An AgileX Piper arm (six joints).
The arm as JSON. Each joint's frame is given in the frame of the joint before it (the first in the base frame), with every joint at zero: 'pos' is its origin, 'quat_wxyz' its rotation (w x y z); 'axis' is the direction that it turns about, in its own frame. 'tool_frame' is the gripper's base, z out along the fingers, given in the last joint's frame.
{
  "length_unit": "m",
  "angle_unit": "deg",
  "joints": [
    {
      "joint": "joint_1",
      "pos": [
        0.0,
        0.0,
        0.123
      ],
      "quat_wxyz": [
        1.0,
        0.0,
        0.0,
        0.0
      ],
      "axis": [
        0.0,
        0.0,
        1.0
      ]
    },
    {
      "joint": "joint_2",
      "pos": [
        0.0,
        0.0,
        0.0
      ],
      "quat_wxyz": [
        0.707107,
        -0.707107,
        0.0,
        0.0
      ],
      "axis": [
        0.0,
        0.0,
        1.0
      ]
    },
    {
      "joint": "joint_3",
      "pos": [
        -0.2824,
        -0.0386,
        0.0
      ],
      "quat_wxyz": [
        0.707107,
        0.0,
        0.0,
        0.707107
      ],
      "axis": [
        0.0,
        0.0,
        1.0
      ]
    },
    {
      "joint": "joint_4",
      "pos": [
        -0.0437,
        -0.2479,
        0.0
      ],
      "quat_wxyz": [
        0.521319,
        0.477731,
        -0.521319,
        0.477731
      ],
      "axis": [
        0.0,
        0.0,
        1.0
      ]
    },
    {
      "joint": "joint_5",
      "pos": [
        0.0,
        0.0,
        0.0
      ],
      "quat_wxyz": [
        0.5,
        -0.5,
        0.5,
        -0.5
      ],
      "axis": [
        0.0,
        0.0,
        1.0
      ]
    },
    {
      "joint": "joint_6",
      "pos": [
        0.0,
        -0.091,
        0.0
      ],
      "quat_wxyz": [
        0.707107,
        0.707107,
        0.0,
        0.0
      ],
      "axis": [
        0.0,
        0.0,
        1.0
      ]
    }
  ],
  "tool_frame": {
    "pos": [
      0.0,
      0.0,
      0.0
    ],
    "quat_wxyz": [
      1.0,
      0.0,
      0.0,
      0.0
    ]
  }
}
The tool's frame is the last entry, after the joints.
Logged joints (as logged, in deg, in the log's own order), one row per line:
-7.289, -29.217, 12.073, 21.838, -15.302, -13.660
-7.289, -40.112, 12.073, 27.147, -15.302, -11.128
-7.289, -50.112, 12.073, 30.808, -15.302, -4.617
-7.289, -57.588, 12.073, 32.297, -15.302, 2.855
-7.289, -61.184, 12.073, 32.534, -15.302, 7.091
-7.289, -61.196, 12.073, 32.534, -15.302, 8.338
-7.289, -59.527, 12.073, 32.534, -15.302, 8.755
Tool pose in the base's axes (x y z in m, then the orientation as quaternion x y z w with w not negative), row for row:
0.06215, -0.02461, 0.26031, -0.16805, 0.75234, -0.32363, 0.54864
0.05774, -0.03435, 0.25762, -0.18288, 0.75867, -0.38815, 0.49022
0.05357, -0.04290, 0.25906, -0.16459, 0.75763, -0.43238, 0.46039
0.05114, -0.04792, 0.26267, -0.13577, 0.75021, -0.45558, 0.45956
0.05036, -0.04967, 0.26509, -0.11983, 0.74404, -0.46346, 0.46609
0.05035, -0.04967, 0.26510, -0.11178, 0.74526, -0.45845, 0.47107
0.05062, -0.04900, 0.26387, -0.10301, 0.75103, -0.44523, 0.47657
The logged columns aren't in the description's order. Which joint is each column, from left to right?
Columns, left to right: joint_1, joint_4, joint_2, joint_5, joint_3, joint_6.
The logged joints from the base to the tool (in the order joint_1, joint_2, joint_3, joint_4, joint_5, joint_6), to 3 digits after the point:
-7.289, 12.073, -15.302, -29.217, 21.838, -13.660
-7.289, 12.073, -15.302, -40.112, 27.147, -11.128
-7.289, 12.073, -15.302, -50.112, 30.808, -4.617
-7.289, 12.073, -15.302, -57.588, 32.297, 2.855
-7.289, 12.073, -15.302, -61.184, 32.534, 7.091
-7.289, 12.073, -15.302, -61.196, 32.534, 8.338
-7.289, 12.073, -15.302, -59.527, 32.534, 8.755

